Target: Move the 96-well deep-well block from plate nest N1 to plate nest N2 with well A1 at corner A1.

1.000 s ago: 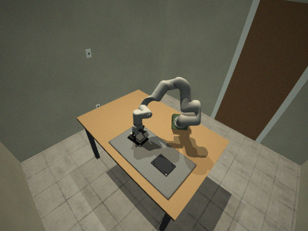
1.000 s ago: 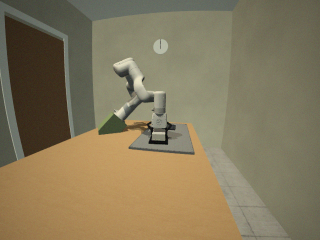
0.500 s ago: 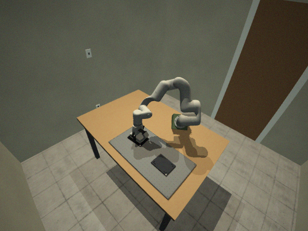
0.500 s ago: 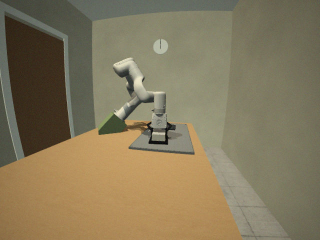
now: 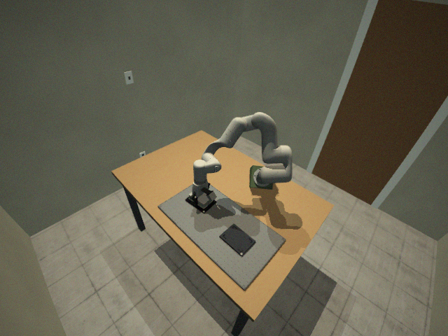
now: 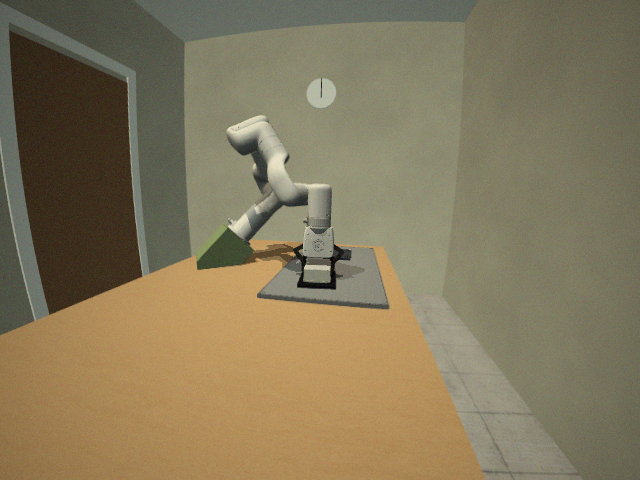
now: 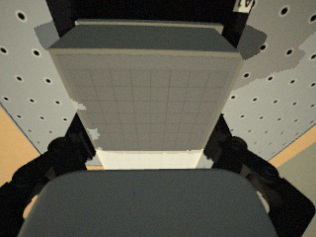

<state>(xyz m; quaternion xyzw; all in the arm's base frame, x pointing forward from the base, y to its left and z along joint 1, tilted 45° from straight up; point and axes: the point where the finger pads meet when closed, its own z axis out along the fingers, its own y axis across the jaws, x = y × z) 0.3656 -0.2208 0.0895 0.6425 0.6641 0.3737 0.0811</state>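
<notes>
Right now the 96-well deep-well block is right at my hand.
</notes>
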